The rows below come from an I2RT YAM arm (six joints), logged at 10 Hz.
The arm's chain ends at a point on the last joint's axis. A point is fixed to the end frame.
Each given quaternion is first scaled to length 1.
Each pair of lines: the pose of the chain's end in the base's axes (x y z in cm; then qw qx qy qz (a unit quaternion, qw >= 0)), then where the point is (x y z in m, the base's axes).
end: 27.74 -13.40 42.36 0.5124 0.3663 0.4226 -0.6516
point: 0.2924 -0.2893 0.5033
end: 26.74 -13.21 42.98 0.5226 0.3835 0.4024 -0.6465
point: 0.2763 -0.2866 0.5120
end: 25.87 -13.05 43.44 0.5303 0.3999 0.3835 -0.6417
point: 0.2614 -0.2843 0.5183
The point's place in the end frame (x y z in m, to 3 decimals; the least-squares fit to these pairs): -0.020 0.019 0.173
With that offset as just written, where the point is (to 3 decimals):
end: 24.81 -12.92 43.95 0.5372 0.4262 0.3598 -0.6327
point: 0.242 -0.283 0.523
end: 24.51 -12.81 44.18 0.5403 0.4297 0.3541 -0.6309
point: 0.237 -0.281 0.526
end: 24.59 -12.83 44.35 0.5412 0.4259 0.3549 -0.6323
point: 0.239 -0.281 0.529
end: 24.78 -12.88 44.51 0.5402 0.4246 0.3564 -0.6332
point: 0.241 -0.282 0.530
